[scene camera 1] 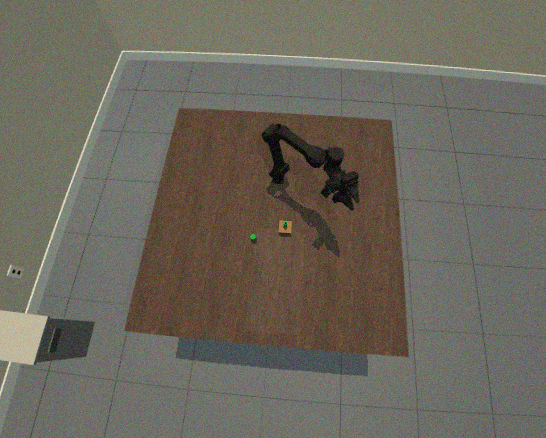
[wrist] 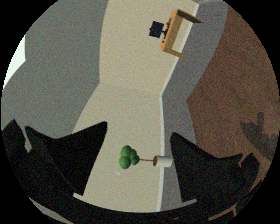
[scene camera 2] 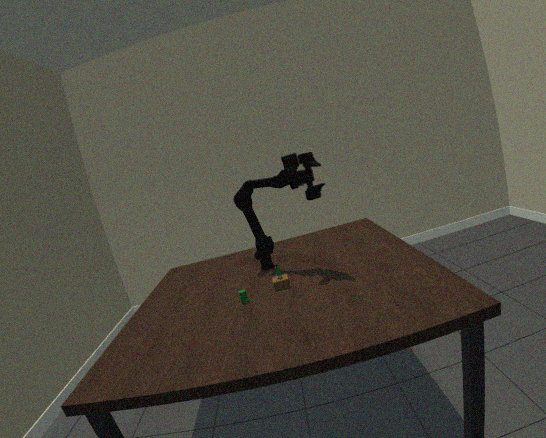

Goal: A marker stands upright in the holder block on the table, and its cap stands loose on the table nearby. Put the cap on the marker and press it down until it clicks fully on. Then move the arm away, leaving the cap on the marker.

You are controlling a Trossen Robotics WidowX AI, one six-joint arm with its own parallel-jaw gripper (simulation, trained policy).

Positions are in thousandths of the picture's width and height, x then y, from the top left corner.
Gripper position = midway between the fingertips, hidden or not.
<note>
In view: the gripper (scene camera 1: 651, 471).
The gripper is seen too in the wrist view (wrist: 502, 587) and in scene camera 2 (scene camera 2: 591, 398).
</note>
